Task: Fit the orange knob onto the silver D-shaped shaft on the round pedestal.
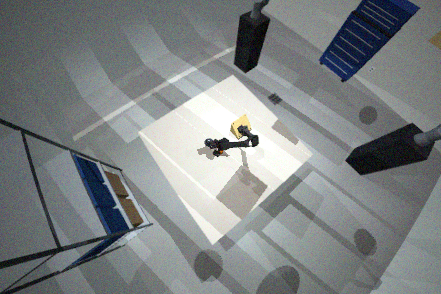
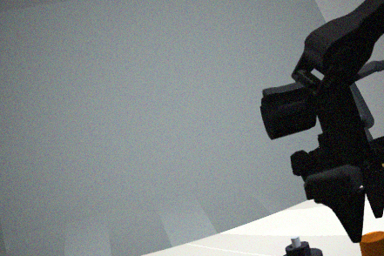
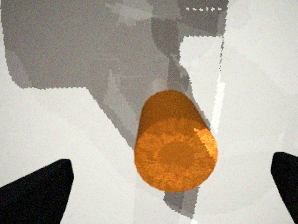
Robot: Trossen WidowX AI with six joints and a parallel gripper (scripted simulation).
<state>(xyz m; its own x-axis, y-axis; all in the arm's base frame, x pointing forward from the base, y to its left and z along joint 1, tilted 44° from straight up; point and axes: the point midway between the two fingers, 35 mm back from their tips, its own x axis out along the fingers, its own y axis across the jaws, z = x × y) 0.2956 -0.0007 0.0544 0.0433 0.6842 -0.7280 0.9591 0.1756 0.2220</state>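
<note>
The orange knob is 30 mm below my gripper tip. Also, from my gripper tip: dark round pedestal (150 mm to the right, 40 mm below, 20 mm ahead).
</note>
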